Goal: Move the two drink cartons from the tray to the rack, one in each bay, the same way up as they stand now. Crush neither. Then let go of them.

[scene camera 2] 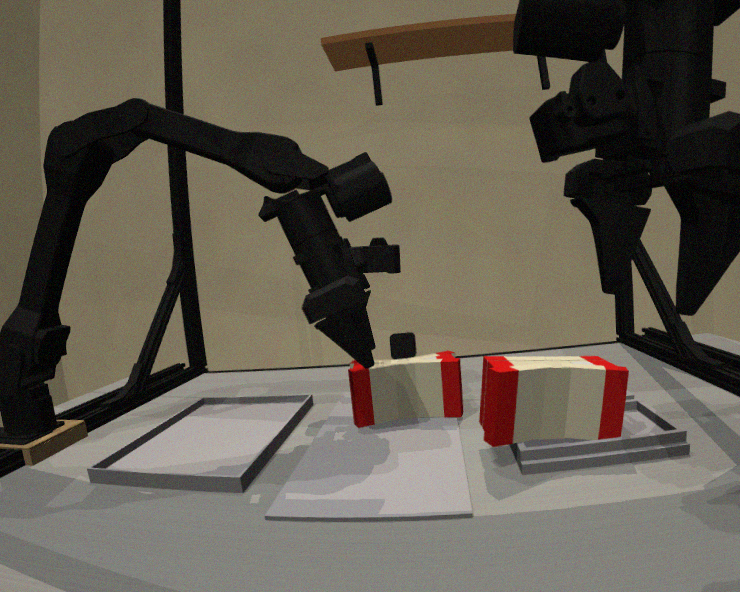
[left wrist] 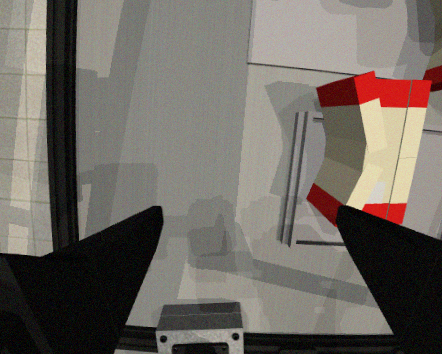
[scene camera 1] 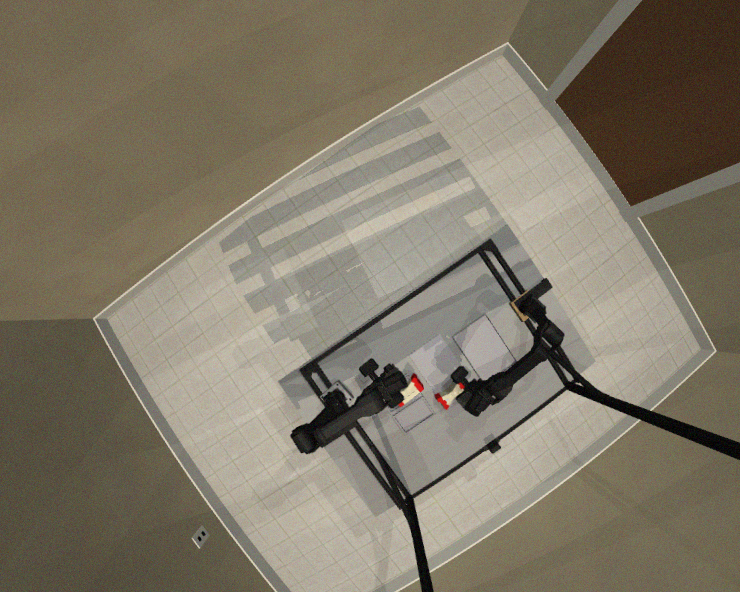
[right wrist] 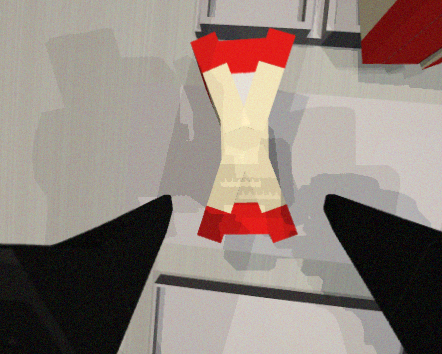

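Pixels of known places: left gripper, between the fingertips: (scene camera 2: 642, 303) (left wrist: 249, 214); right gripper, between the fingertips: (scene camera 2: 371, 357) (scene camera 1: 460, 388) (right wrist: 247, 201); left arm's base, origin of its link: (scene camera 1: 336, 398); right arm's base, origin of its link: (scene camera 2: 31, 431) (scene camera 1: 526, 305).
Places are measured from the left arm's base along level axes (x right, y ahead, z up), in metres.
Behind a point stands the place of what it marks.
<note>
One carton (scene camera 1: 409, 392) {x 0.167, y 0.247, z 0.041 m} (scene camera 2: 558, 401) {x 0.147, y 0.243, z 0.008 m} (left wrist: 345, 145) {x 0.147, y 0.251, z 0.011 m} (right wrist: 395, 45) {x 0.185, y 0.305, z 0.001 m} is upright at one bay of the rack (scene camera 2: 617, 459) {x 0.110, y 0.203, z -0.039 m} (left wrist: 295, 175) {x 0.116, y 0.217, z -0.034 m} (right wrist: 250, 31) {x 0.286, y 0.268, z -0.031 m}, with one end overhanging. The other carton (scene camera 1: 452, 395) {x 0.298, y 0.369, z 0.028 m} (scene camera 2: 407, 388) {x 0.282, y 0.373, z -0.002 m} (right wrist: 245, 145) {x 0.297, y 0.378, z 0.028 m} is upright over the flat board's back part; whether its base touches is unclear. My right gripper (scene camera 2: 369, 361) {x 0.297, y 0.412, z 0.036 m} (right wrist: 247, 201) {x 0.297, y 0.412, z 0.036 m} is open near that carton's top; it shows beyond the fingertips, not gripped. My left gripper (scene camera 2: 646, 301) {x 0.044, y 0.221, z 0.105 m} (left wrist: 249, 214) {x 0.044, y 0.221, z 0.105 m} is open and empty, high beside the rack. Both cartons are red-ended, cream and waisted.
The rimmed tray (scene camera 2: 166, 481) {x 0.138, y 0.611, z -0.036 m} (right wrist: 225, 287) {x 0.314, y 0.511, z -0.036 m} lies at the left in the scene camera 2 view. The thin flat board (scene camera 2: 425, 487) {x 0.112, y 0.372, z -0.040 m} (left wrist: 300, 30) {x 0.124, y 0.374, z -0.040 m} lies between tray and rack. Black frame posts (scene camera 2: 175, 185) {x 0.630, y 0.786, z 0.349 m} stand around the table.
</note>
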